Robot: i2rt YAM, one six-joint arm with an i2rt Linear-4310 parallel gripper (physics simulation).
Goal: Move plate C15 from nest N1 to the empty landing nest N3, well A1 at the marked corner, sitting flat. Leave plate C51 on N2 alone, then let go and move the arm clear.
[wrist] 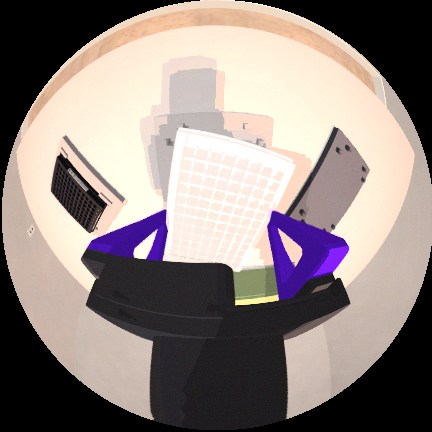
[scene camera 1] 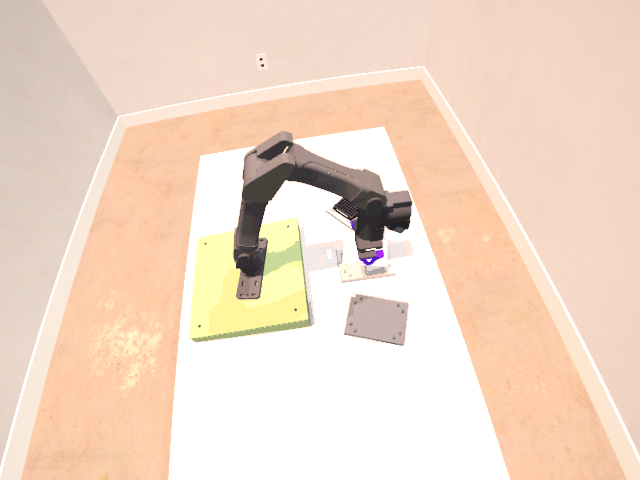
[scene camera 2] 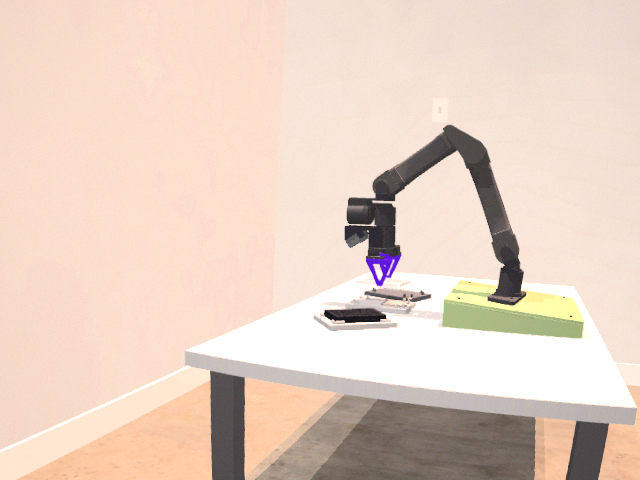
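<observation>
My gripper (scene camera 1: pixel 370 259) (scene camera 2: pixel 382 272) (wrist: pixel 217 214) is shut on white well plate C15 (scene camera 1: pixel 356 271) (wrist: pixel 225 189), its purple fingers on the plate's two long sides. The plate hangs slightly tilted a little above the table, over the pale nest N1 (scene camera 1: pixel 325 253) (wrist: pixel 250 125). The grey empty nest N3 (scene camera 1: pixel 376 318) (scene camera 2: pixel 397 294) (wrist: pixel 334 177) lies just beyond it, towards the table's front in scene camera 1. Black plate C51 (scene camera 1: pixel 346 208) (scene camera 2: pixel 354 313) (wrist: pixel 76 193) rests on its white nest N2 on the other side.
The arm's base stands on a yellow-green pad (scene camera 1: pixel 216 310) (scene camera 2: pixel 511 317) at the left of the white table (scene camera 1: pixel 310 413) (scene camera 2: pixel 413 361). The arm's elbow rises high above the pad.
</observation>
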